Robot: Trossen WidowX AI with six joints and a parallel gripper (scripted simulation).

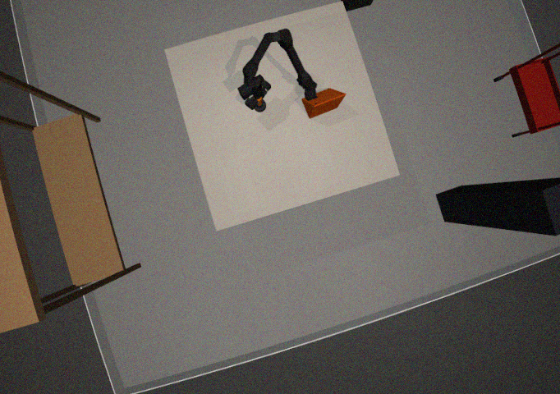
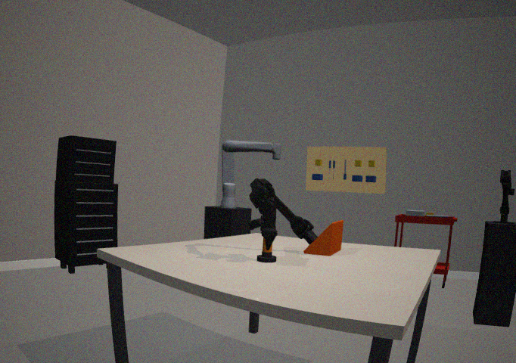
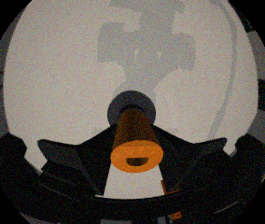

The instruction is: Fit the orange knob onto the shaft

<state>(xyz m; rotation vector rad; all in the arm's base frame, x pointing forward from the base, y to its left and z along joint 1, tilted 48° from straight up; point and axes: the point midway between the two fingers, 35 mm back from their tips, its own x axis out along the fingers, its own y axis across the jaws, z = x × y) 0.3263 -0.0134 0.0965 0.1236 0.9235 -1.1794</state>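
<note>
Right now my gripper tip is 20 mm below the orange knob. From my gripper tip the other things lie so: dark round pedestal (20 mm below).
</note>
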